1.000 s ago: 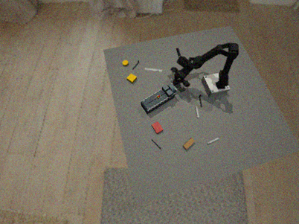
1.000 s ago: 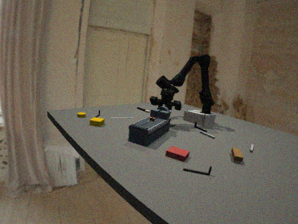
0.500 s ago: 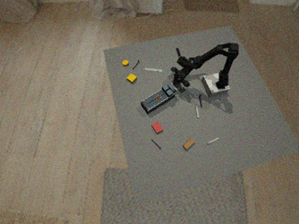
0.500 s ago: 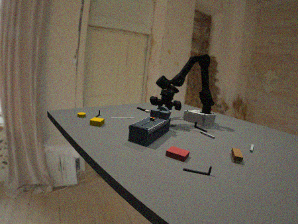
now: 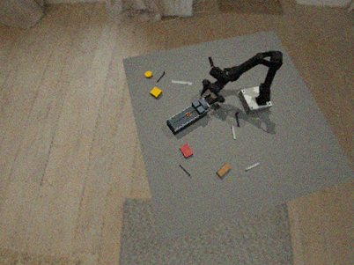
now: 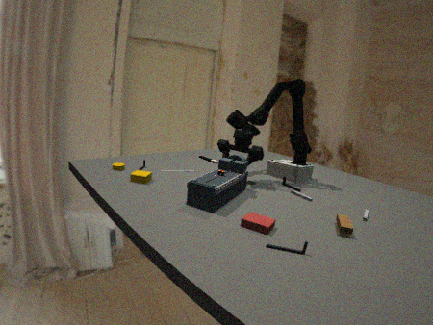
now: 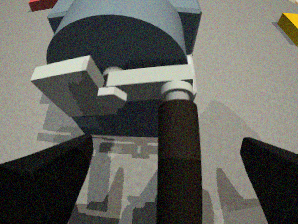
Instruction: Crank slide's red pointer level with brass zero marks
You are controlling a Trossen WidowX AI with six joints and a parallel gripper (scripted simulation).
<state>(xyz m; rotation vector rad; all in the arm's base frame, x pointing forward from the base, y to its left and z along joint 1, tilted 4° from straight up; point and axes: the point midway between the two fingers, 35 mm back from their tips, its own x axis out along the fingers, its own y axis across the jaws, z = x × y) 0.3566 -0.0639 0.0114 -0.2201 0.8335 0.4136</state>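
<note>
Right now my gripper tip is 20 mm past the dark handle, 10 mm to the left of it and 30 mm below it. Also, from my gripper tip: red pointer: 130 mm ahead, 90 mm to the left, 10 mm above; then yellow block: 320 mm ahead, 130 mm to the right, 50 mm below; then red block: 170 mm ahead, 310 mm to the left, 60 mm below.
</note>
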